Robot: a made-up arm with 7 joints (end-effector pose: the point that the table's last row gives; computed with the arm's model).
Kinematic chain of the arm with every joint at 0, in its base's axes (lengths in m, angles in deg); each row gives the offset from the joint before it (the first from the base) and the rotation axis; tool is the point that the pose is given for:
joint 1: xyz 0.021 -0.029 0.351 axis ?
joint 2: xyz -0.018 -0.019 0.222 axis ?
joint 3: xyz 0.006 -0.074 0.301 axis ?
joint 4: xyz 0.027 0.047 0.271 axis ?
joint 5: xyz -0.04 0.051 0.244 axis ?
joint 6: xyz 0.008 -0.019 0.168 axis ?
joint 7: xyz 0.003 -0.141 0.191 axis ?
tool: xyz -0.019 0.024 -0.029
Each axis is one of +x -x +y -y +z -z.
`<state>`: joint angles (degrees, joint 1 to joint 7).
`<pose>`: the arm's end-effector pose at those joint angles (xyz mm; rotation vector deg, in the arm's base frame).
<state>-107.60 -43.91 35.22 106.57 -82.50 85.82 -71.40</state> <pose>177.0 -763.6 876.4 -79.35 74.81 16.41</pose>
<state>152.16 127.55 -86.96 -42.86 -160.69 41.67 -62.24</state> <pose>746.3 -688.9 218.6 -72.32 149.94 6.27</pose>
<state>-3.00 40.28 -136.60 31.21 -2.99 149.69 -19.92</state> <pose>-618.5 -108.4 1173.5 105.62 33.98 134.74</pose>
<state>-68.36 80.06 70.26 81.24 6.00 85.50 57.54</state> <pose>-30.9 833.0 898.9 -13.19 -22.67 19.26</pose>
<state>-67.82 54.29 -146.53 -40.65 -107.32 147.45 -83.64</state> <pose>-203.9 228.9 1251.6 -21.25 -114.18 -56.60</pose>
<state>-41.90 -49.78 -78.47 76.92 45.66 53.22 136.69</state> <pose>-13.0 -868.3 1077.6 -98.52 117.82 82.56</pose>
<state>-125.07 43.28 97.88 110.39 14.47 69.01 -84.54</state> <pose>567.4 15.1 1007.8 -89.68 73.16 3.79</pose>
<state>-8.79 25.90 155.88 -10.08 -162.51 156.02 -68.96</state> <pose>-446.8 -339.7 1291.3 23.12 139.70 108.37</pose>
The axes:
joint 1: +z
joint 2: -y
joint 3: +z
joint 4: +y
joint 5: +z
joint 6: -y
joint 7: +x

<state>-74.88 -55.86 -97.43 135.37 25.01 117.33 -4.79</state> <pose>-301.7 -380.6 898.8 -0.44 -54.89 158.07</pose>
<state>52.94 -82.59 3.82 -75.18 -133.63 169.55 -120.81</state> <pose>160.6 374.7 877.2 55.66 52.57 90.41</pose>
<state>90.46 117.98 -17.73 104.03 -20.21 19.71 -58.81</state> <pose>344.7 -829.6 796.1 -16.06 -43.09 55.86</pose>
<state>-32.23 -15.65 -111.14 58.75 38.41 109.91 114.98</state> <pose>-122.6 -260.8 1427.9 16.72 -118.14 -18.88</pose>
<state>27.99 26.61 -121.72 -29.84 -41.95 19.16 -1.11</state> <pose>-290.0 67.8 1551.7 -6.97 -37.50 -142.32</pose>
